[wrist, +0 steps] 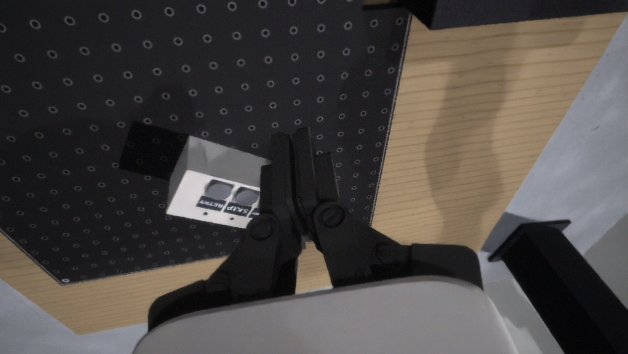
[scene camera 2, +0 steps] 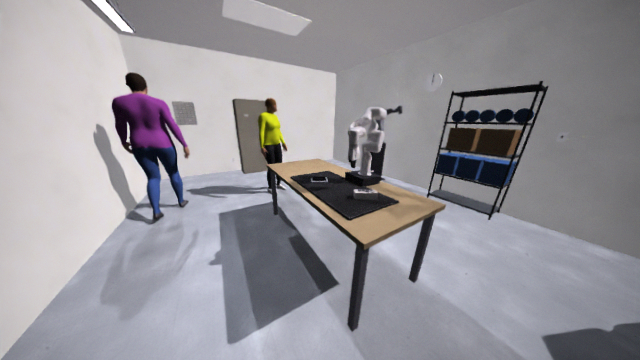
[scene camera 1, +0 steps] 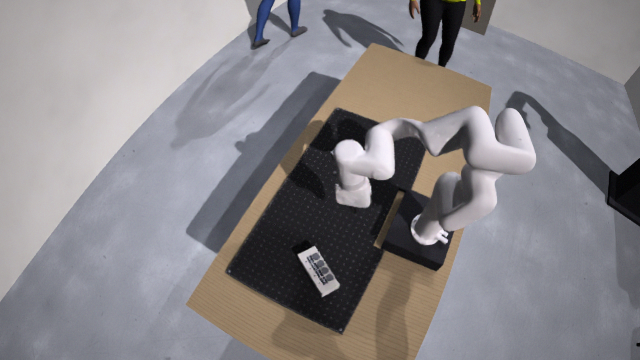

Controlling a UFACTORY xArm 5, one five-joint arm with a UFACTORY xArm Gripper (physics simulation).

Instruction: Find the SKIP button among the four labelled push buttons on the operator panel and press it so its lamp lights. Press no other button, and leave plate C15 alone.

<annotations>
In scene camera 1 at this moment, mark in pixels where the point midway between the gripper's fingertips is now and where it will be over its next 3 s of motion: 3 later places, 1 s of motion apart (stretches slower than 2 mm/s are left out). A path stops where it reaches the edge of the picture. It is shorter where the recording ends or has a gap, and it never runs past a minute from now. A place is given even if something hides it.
My gripper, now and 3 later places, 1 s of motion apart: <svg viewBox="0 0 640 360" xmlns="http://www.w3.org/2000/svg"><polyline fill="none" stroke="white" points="355,209 357,222 361,239 364,260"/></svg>
</annotations>
